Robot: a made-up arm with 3 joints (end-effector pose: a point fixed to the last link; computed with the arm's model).
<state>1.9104 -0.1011 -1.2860</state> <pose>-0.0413 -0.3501 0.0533 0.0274 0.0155 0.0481 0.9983</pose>
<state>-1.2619 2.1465 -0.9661</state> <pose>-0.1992 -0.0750 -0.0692 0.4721 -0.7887 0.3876 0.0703</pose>
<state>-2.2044 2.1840 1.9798</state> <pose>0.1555 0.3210 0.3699 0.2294 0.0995 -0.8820 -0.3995</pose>
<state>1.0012 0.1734 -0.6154</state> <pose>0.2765 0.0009 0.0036 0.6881 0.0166 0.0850 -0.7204</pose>
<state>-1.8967 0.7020 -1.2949</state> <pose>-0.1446 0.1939 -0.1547 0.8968 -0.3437 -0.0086 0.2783</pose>
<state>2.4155 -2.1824 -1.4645</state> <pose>0.0816 0.0466 0.3857 0.1665 0.4061 0.7888 0.4303</pose>
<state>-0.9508 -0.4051 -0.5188</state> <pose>-0.1145 0.2608 0.0618 0.9568 0.1349 -0.1493 0.2099</pose>
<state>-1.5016 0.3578 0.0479</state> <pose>-0.2508 -0.0703 0.0675 0.7032 -0.1182 0.1330 0.6884</pose>
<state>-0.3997 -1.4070 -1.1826</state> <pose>0.0950 0.1584 0.3480 0.7049 0.4600 -0.4548 -0.2909</pose>
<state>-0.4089 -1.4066 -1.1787</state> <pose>0.0930 0.1603 0.3472 0.7069 0.4611 -0.4535 -0.2864</pose>
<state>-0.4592 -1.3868 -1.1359</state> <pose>0.0825 0.1774 0.3359 0.7255 0.4574 -0.4464 -0.2553</pose>
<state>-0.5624 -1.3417 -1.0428</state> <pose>0.0556 0.2096 0.3093 0.7608 0.4471 -0.4319 -0.1863</pose>
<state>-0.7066 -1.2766 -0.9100</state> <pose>0.0071 0.2427 0.2677 0.7990 0.4309 -0.4116 -0.0815</pose>
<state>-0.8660 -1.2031 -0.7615</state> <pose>-0.0564 0.2583 0.2174 0.8233 0.4113 -0.3887 0.0431</pose>
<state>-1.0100 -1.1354 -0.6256</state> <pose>-0.1164 0.2508 0.1695 0.8276 0.3923 -0.3677 0.1611</pose>
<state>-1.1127 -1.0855 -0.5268</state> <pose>-0.1574 0.2324 0.1344 0.8198 0.3775 -0.3525 0.2473</pose>
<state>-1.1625 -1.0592 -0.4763</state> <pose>-0.1761 0.2195 0.1166 0.8127 0.3692 -0.3449 0.2903</pose>
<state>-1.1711 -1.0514 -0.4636</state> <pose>-0.1797 0.2166 0.1120 0.8114 0.3660 -0.3433 0.2996</pose>
